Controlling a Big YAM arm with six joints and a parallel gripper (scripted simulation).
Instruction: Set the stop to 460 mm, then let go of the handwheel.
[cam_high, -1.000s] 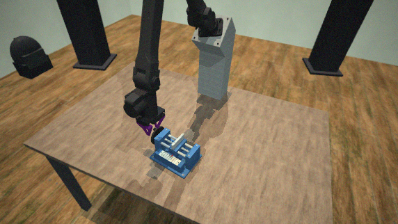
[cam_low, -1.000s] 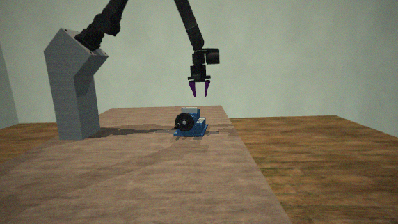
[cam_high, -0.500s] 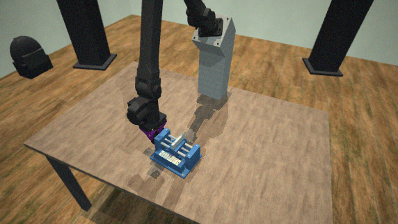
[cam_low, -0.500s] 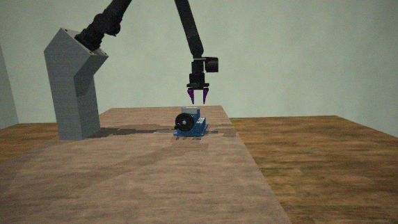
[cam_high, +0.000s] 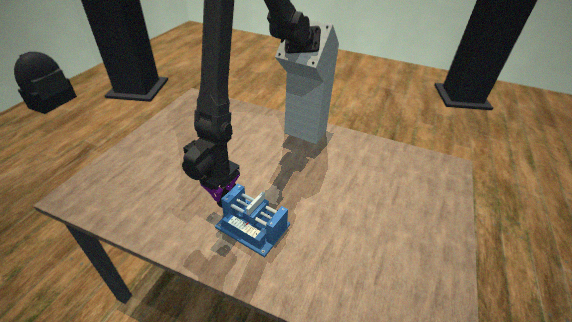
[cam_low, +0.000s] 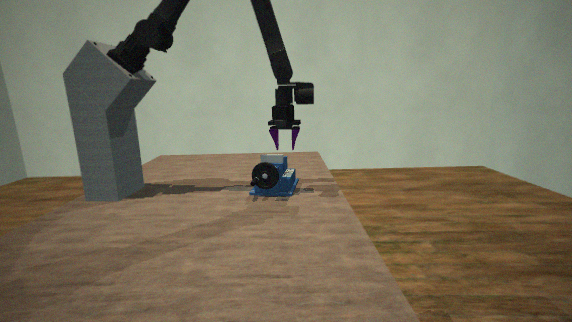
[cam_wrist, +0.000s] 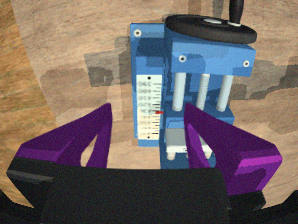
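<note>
My hand is 12 cm past the dark handle, 10 cm above it and 3 cm to the left of it. The rest, counted from my hand: black handwheel: 11 cm behind, 10 cm below, 2 cm to the right; stop fixture: 9 cm to the left, 7 cm below, 1 cm behind.
</note>
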